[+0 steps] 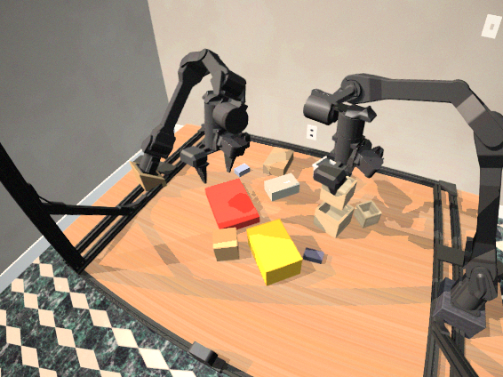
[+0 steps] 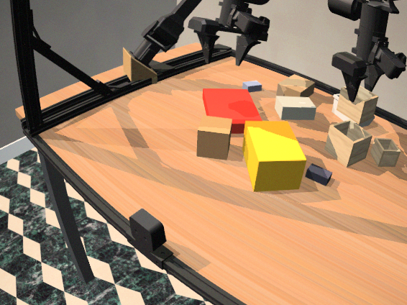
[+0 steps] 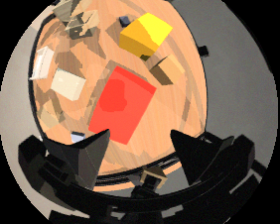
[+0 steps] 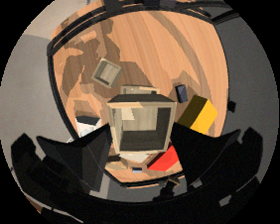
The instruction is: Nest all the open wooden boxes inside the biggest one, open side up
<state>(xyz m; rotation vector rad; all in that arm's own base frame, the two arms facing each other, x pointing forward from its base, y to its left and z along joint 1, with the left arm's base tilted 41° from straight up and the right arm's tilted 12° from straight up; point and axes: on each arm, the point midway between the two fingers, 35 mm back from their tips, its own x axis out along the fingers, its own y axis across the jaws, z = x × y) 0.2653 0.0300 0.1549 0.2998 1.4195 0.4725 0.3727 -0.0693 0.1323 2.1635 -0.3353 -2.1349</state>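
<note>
Now: right hand 6 cm above the middle-sized wooden box. Round my right hand: biggest wooden box: 15 cm below; then dark block: 13 cm behind, 16 cm below; then smallest wooden box: 6 cm ahead, 8 cm to the right, 16 cm below.
</note>
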